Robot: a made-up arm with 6 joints.
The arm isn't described. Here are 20 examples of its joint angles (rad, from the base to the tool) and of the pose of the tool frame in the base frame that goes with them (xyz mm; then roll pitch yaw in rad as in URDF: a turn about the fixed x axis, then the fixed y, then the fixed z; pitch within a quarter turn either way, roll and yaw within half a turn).
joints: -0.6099 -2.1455 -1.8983 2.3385 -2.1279 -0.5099
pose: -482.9 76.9 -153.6 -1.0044 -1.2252 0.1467
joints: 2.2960 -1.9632 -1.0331 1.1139 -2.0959 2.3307
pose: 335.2 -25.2 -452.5 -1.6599 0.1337 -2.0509
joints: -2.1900 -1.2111 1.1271 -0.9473 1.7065 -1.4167
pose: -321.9 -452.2 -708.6 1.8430 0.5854 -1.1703
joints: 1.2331 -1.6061 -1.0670 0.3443 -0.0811 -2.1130
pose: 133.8 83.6 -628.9 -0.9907 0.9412 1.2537
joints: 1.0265 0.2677 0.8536 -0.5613 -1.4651 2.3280
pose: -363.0 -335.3 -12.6 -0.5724 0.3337 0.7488
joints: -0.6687 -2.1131 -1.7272 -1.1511 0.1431 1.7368
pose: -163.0 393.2 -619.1 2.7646 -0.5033 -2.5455
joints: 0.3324 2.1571 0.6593 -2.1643 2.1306 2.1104
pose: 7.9 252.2 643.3 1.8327 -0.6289 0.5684
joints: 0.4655 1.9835 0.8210 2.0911 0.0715 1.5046
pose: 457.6 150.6 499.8 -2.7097 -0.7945 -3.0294
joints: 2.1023 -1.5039 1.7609 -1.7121 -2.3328 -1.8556
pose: 832.6 51.1 -455.8 -0.6876 -0.3411 0.9981
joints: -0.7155 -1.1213 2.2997 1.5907 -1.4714 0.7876
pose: -552.5 477.4 -437.8 -0.8001 -0.9372 -2.2777
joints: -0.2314 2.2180 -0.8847 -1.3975 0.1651 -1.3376
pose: 154.7 782.2 605.0 -0.8220 -0.3750 -0.0612
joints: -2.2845 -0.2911 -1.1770 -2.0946 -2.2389 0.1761
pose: -205.0 304.8 63.4 2.4868 1.0030 0.6818
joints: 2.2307 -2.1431 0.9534 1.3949 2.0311 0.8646
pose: 426.4 -702.3 -289.6 1.5170 0.2319 0.4251
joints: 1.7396 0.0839 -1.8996 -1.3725 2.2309 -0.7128
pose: -236.8 -74.5 472.6 -0.7167 0.2338 -1.2712
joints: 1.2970 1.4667 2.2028 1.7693 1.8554 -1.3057
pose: -101.9 32.0 442.7 1.3797 -0.0010 -1.8578
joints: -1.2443 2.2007 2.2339 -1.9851 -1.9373 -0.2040
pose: -746.3 -381.6 553.3 2.3007 -0.2493 3.0443
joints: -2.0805 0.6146 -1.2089 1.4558 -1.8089 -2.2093
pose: -91.2 -300.8 652.2 -2.6181 -0.7808 -0.5934
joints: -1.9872 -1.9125 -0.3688 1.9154 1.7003 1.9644
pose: -280.8 -66.9 -368.7 1.8386 -0.3567 3.1100
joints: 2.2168 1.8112 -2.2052 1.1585 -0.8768 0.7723
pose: 810.2 132.4 639.3 2.7457 1.1397 -0.8038
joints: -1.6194 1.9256 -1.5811 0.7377 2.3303 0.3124
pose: -794.8 -392.7 735.0 -1.3676 -0.4634 0.9919
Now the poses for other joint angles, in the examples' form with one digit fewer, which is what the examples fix.
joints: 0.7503 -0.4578 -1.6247 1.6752 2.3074 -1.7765
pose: -298 218 129 -1.190 -0.189 2.198
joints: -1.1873 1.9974 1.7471 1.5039 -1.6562 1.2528
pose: -70 182 644 1.941 0.432 -1.973
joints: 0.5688 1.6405 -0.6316 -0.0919 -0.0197 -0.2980
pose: 457 382 952 -1.533 -0.257 0.070
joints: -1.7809 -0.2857 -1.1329 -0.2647 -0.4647 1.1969
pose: 453 195 157 -1.715 -0.759 -2.616
